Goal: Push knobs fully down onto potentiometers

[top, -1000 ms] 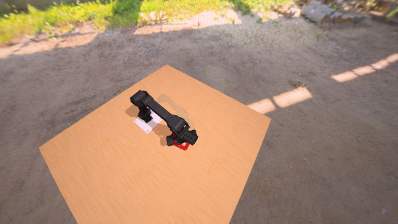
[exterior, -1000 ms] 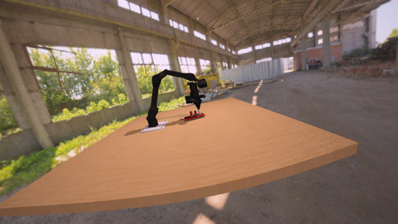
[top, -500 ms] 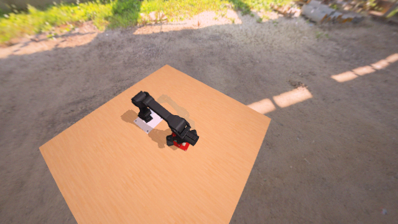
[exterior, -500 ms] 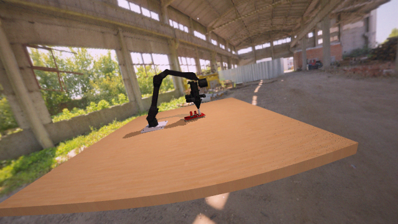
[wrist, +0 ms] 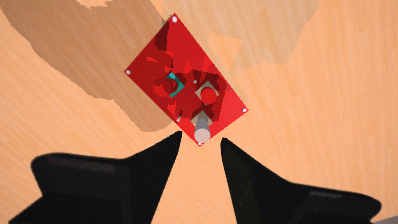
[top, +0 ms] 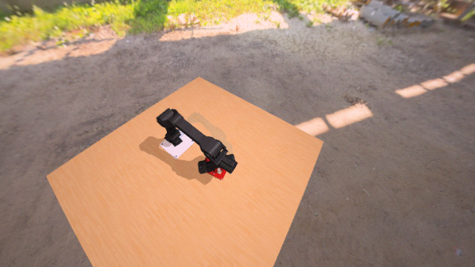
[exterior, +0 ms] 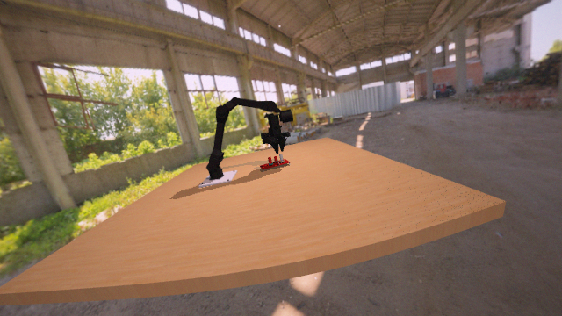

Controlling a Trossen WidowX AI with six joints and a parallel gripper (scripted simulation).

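Now: the grey knob 3 cm below my gripper tip. Round my gripper tip: red knob (6 cm behind, 2 cm to the right, 3 cm below).
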